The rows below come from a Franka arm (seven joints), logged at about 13 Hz.
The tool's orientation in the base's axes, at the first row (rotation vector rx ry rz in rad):
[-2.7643 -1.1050 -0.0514]
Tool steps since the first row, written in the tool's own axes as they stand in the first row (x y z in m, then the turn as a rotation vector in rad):
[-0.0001 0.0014 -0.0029 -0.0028 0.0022 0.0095]
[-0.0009 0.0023 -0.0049 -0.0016 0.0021 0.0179]
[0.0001 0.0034 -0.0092 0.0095 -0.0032 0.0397]
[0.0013 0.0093 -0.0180 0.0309 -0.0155 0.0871]
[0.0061 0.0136 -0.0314 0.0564 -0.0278 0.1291]
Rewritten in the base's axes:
[0.0010 -0.0015 0.0027 -0.0008 -0.0019 -0.0099]
[0.0011 -0.0031 0.0044 -0.0002 0.0004 -0.0181]
[0.0027 -0.0039 0.0086 0.0036 0.0153 -0.0378]
[0.0079 -0.0087 0.0166 0.0093 0.0464 -0.0809]
[0.0147 -0.0107 0.0296 0.0181 0.0795 -0.1182]

